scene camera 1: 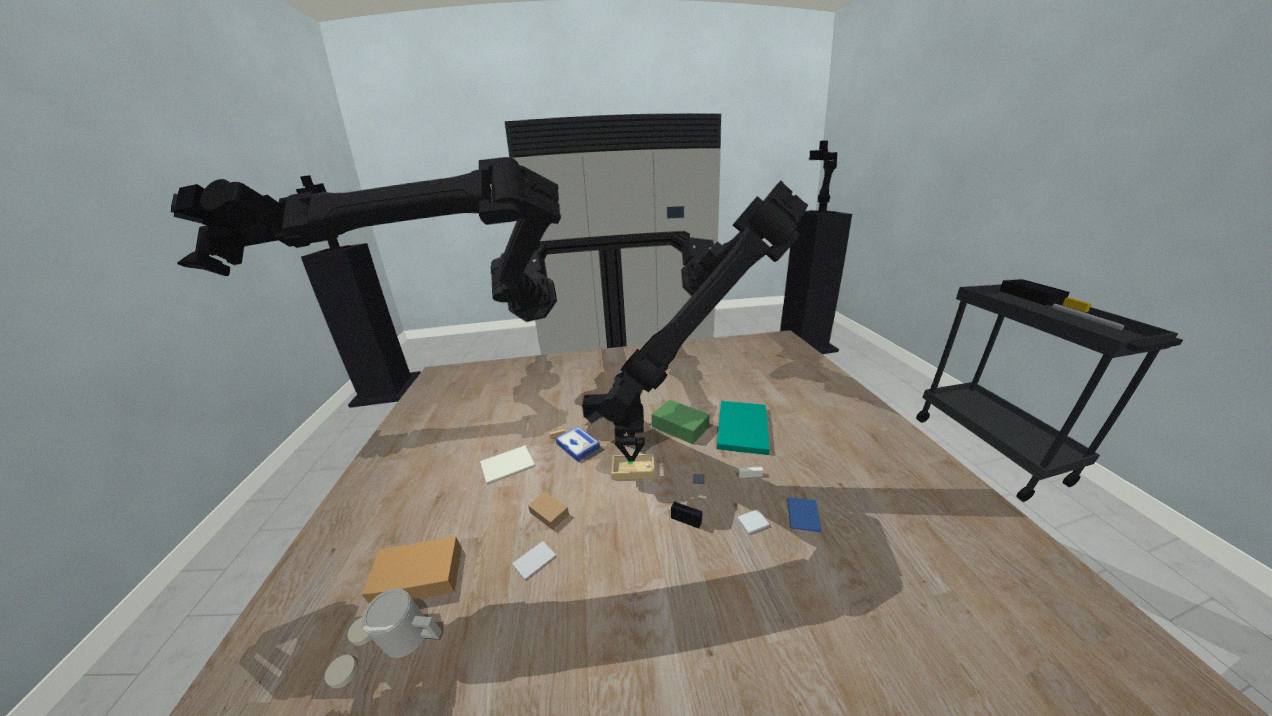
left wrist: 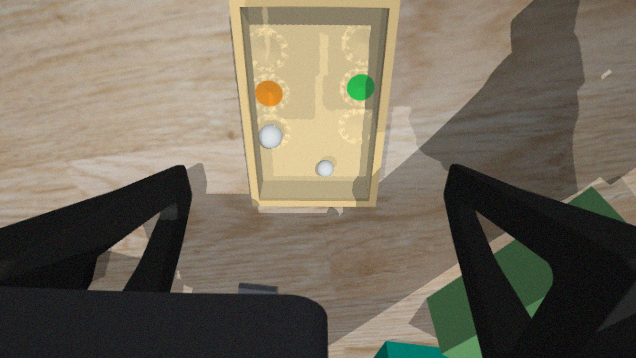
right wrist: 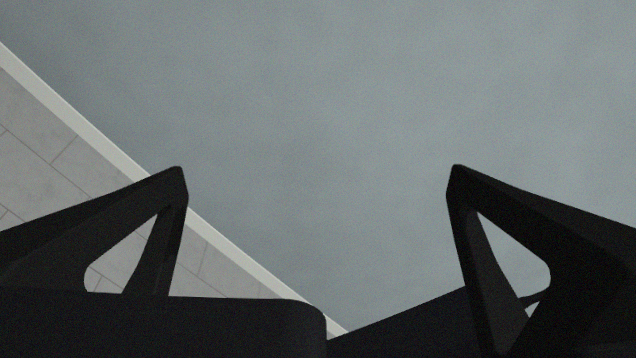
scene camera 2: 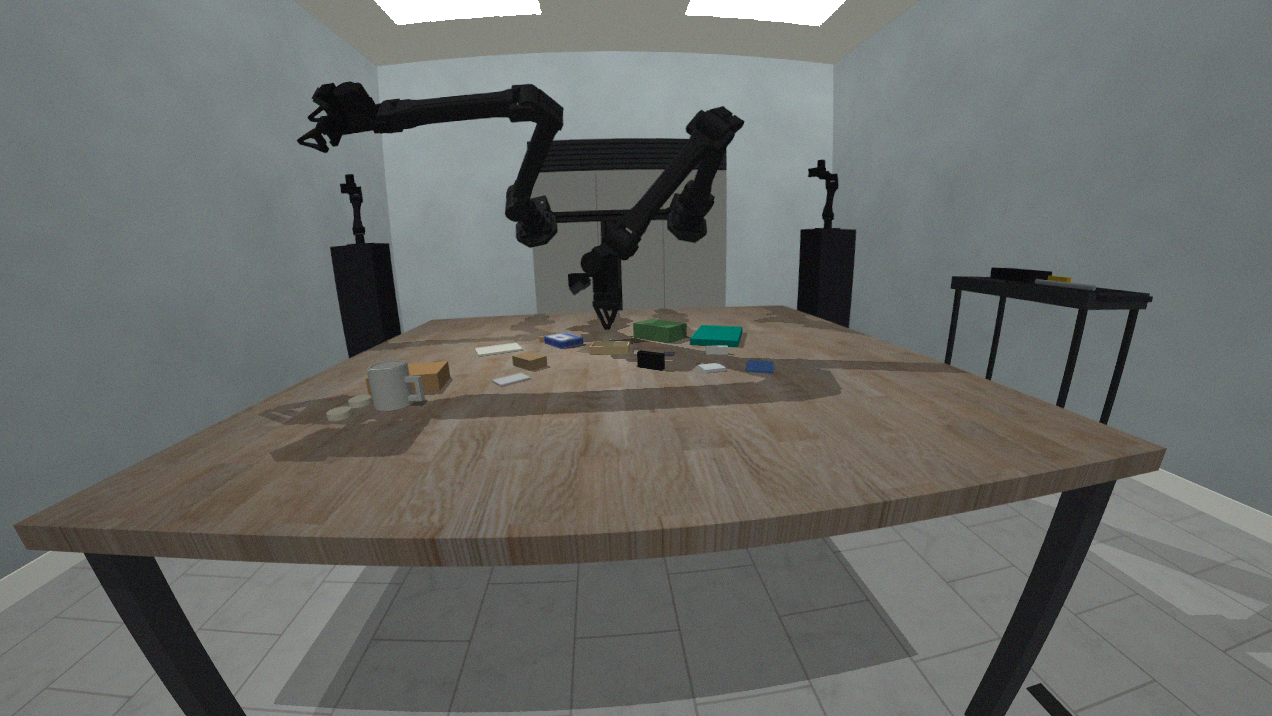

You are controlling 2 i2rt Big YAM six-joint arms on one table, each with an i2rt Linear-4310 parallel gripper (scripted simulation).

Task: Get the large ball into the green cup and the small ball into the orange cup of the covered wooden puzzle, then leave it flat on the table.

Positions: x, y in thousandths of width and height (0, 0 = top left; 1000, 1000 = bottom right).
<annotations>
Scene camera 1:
my left gripper: 496, 625
my right gripper: 145, 337
teal block: 585, 597
green block: 541, 593
box: 335, 795
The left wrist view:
my left gripper: 499, 501
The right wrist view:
my right gripper: 499, 504
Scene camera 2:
my left gripper: 479, 456
my right gripper: 239, 182
teal block: 555, 469
green block: 522, 463
box: 342, 524
</annotations>
